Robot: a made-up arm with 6 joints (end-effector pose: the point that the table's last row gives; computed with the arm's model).
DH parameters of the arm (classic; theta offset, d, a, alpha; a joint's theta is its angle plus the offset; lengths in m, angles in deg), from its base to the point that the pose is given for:
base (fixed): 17.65 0 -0.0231 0
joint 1: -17.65 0.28 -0.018 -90
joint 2: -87.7 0 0.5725 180
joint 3: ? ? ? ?
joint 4: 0 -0.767 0.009 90
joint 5: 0 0.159 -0.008 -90
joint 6: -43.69 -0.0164 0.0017 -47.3
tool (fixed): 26.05 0.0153 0 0
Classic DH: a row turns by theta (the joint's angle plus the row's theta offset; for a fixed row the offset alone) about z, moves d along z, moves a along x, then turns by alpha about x.
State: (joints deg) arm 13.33 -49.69 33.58 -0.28 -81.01 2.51
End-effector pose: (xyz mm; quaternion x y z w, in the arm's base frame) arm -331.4 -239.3 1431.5 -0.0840 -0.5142 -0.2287 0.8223
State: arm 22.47 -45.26 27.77 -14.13 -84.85 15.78
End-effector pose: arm -108.3 -204.0 1422.9 -0.0927 -0.4833 0.0162 0.8704
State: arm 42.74 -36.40 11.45 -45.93 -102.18 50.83
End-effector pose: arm 231.1 78.3 1249.2 0.0020 -0.3809 0.6072 0.6973
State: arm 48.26 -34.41 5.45 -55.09 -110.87 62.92
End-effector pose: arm 267.8 177.7 1161.4 0.0739 -0.3363 0.7523 0.5617
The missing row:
joint 3: 2.3 0.003 0.003 -90
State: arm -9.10 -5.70 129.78 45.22 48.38 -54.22
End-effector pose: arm -720.7 -2.8 1298.6 -0.1043 0.9260 -0.1417 0.3340
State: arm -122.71 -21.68 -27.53 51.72 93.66 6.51
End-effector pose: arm -400.2 -439.0 872.1 -0.8367 -0.4748 -0.1790 0.2060
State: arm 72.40 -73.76 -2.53 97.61 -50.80 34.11
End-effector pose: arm -177.1 -435.8 1236.7 -0.5221 -0.7168 -0.2571 0.3840
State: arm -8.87 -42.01 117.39 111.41 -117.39 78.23
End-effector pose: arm -1136.0 227.8 856.1 -0.3226 -0.0819 -0.7953 0.5066
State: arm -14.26 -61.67 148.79 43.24 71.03 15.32
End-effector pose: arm -1128.4 168.5 81.2 -0.0452 0.0416 0.0285 0.9977
